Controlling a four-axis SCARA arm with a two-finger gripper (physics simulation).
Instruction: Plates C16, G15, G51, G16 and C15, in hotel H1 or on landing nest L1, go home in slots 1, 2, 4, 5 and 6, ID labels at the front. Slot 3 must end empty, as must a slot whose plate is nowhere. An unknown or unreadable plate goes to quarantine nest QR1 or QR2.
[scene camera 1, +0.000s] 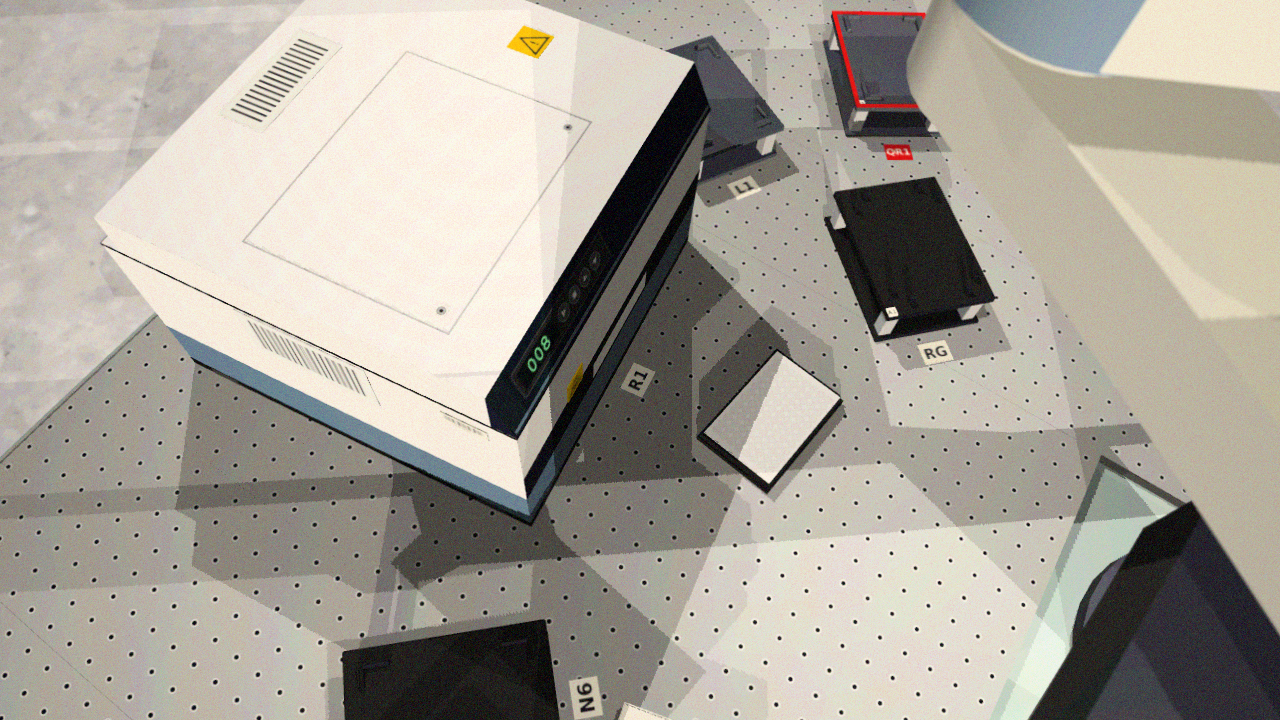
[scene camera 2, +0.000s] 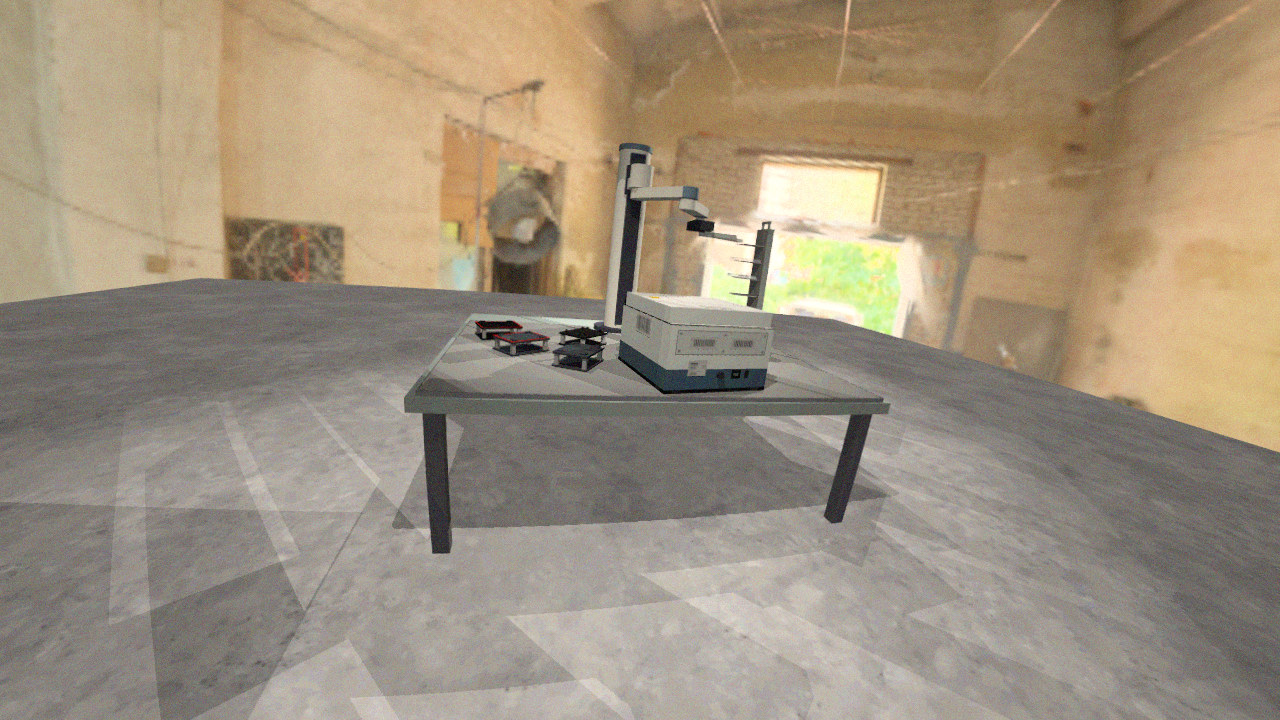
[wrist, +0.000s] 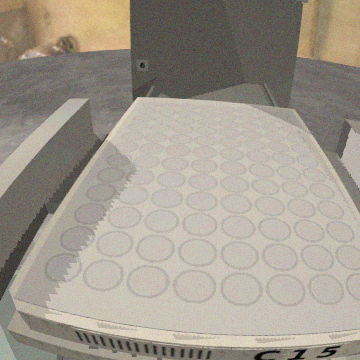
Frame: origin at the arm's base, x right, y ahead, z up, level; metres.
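Where they show: gripper, between the fingertips: (scene camera 2: 732, 237) (wrist: 217, 126); arm's base, origin of its link: (scene camera 2: 618, 329).
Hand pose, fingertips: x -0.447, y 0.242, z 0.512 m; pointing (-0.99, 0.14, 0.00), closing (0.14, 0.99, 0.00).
Note:
Things, the pixels of their centre, and the offset from my fingertips. "*": a spot on its surface instead.
- plate C15, middle of its body: (wrist: 216, 177) dx +0.024, dy -0.004, dz -0.007 m
- hotel H1, middle of its body: (scene camera 2: 749, 283) dx -0.116, dy +0.015, dz -0.202 m
- small tag, a spot on its surface: (wrist: 142, 65) * dx -0.149, dy -0.040, dz -0.013 m
- Landing nest L1, middle of its body: (scene camera 1: 700, 107) (scene camera 2: 579, 355) dx +0.726, dy +0.477, dz -0.472 m
- Quarantine nest QR1, middle of its body: (scene camera 1: 887, 71) (scene camera 2: 521, 342) dx +0.918, dy +0.324, dz -0.472 m
- large white device R1, middle of its body: (scene camera 1: 435, 225) (scene camera 2: 691, 338) dx +0.369, dy +0.559, dz -0.377 m
- Black nest RG, middle of its body: (scene camera 1: 907, 254) (scene camera 2: 583, 337) dx +0.678, dy +0.188, dz -0.470 m
- white-topped pad, middle of its body: (scene camera 1: 771, 417) dx +0.437, dy +0.217, dz -0.493 m
- nest N6, middle of its body: (scene camera 1: 455, 716) dx +0.052, dy +0.296, dz -0.472 m
- red-rimmed nest, middle of its body: (scene camera 2: 498, 329) dx +1.015, dy +0.110, dz -0.472 m
My gripper (wrist: 217, 126) (scene camera 2: 700, 226) is shut on plate C15 (wrist: 200, 215), which is pale, level and lidded, with its C15 label on the near edge in the wrist view. The plate is at the upper part of hotel H1 (scene camera 2: 761, 268), in front of its dark back wall (wrist: 215, 50). A small tag (wrist: 142, 65) on that wall has a blurred digit. Support rails show beyond the plate's far edge; contact with them is hidden. Landing nest L1 (scene camera 1: 733, 107) (scene camera 2: 578, 355) shows no plate on its visible part. Quarantine nest QR1 (scene camera 1: 886, 53) (scene camera 2: 520, 340) is red-rimmed. Plates C16, G15, G51 and G16 cannot be identified.
The large white device R1 (scene camera 1: 402, 188) (scene camera 2: 698, 340) partly hides L1. Black nest RG (scene camera 1: 913, 241) (scene camera 2: 581, 334), a white-topped pad (scene camera 1: 771, 420) and nest N6 (scene camera 1: 452, 676) are on the table. Another red-rimmed nest (scene camera 2: 497, 328) stands at the left. The arm (scene camera 1: 1109, 223) crosses the right side.

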